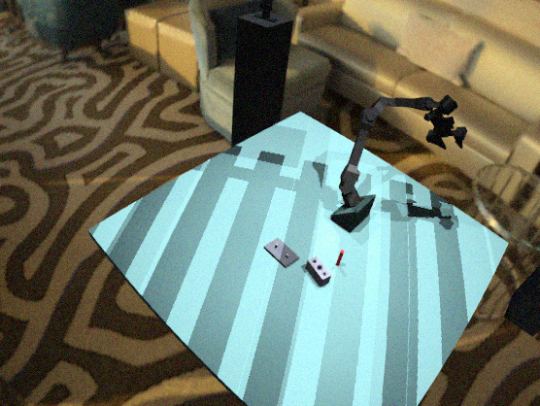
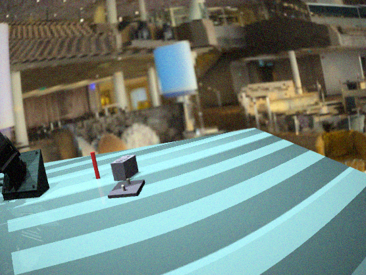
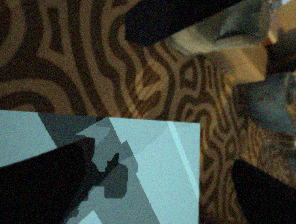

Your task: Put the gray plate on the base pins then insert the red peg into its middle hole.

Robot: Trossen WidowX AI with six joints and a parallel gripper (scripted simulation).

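Now: gripper tip 75 cm short of the gray plate, 25 cm above it and 14 cm to the left of it. Also, from my gripper tip: red peg (65 cm ahead, 25 cm below, 11 cm to the right); flat base (76 cm ahead, 30 cm to the right, 28 cm below).
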